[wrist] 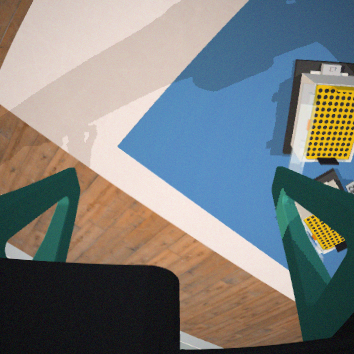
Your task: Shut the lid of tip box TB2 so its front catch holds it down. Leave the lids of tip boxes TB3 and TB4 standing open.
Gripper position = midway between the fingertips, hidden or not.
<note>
In view: my gripper [175, 177] and a clear lid [307, 103].
</note>
